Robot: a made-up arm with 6 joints. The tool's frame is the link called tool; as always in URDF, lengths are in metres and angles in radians.
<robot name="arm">
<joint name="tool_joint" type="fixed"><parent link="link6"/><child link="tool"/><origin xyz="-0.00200 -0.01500 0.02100" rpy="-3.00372 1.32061 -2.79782"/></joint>
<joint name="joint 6" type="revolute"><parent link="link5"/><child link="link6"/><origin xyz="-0.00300 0.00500 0.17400" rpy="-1.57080 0.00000 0.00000"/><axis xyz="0 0 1"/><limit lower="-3.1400" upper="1.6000"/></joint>
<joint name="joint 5" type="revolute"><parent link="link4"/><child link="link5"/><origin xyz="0.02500 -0.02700 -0.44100" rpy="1.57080 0.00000 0.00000"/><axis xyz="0 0 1"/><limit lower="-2.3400" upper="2.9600"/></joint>
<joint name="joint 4" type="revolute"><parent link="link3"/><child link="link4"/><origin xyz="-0.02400 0.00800 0.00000" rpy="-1.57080 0.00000 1.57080"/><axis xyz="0 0 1"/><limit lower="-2.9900" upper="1.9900"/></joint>
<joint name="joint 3" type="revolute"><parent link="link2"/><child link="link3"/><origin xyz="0.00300 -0.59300 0.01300" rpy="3.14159 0.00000 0.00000"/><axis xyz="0 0 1"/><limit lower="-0.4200" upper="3.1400"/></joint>
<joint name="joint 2" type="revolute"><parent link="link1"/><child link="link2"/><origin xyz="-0.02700 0.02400 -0.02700" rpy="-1.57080 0.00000 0.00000"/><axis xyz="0 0 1"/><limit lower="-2.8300" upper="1.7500"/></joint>
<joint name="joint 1" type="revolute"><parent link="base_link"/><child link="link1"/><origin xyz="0.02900 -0.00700 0.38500" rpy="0.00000 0.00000 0.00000"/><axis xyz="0 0 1"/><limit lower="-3.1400" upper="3.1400"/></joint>
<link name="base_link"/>
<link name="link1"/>
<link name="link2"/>
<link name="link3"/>
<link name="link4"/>
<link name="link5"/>
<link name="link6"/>
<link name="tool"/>
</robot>
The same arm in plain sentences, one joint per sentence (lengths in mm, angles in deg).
The arm has six revolute joints in a row. What follows holds with every joint at zero, and every direction is one of the base frame's.
The first joint lies 29 mm along +x and 7 mm along -y and 385 mm along +z from the base frame's origin and rotates about +z, from -179.91 to 179.91 deg.
The second joint lies 27 mm along -x and 24 mm along +y and 27 mm along -z from the first joint and rotates about +y, from -162.15 to 100.27 deg.
The third joint lies 3 mm along +x and 13 mm along +y and 593 mm along +z from the second joint and rotates about -y, from -24.06 to 179.91 deg.
The fourth joint lies 24 mm along -x and 8 mm along +z from the third joint and rotates about -x, from -171.31 to 114.02 deg.
The fifth joint lies 441 mm along +x and 27 mm along -y and 25 mm along +z from the fourth joint and rotates about -y, from -134.07 to 169.6 deg.
The sixth joint lies 5 mm along -x and 174 mm along -y and 3 mm along -z from the fifth joint and rotates about -x, from -179.91 to 91.67 deg.
The tool frame, which is the frame that the pose is given for, lies 21 mm along -x and 15 mm along -y and 2 mm along -z from the sixth joint; its axes are the base frame's turned by roll -12.38, pitch 13.48 and yaw -4.92 deg (as in URDF: about the fixed x, then y, then z).

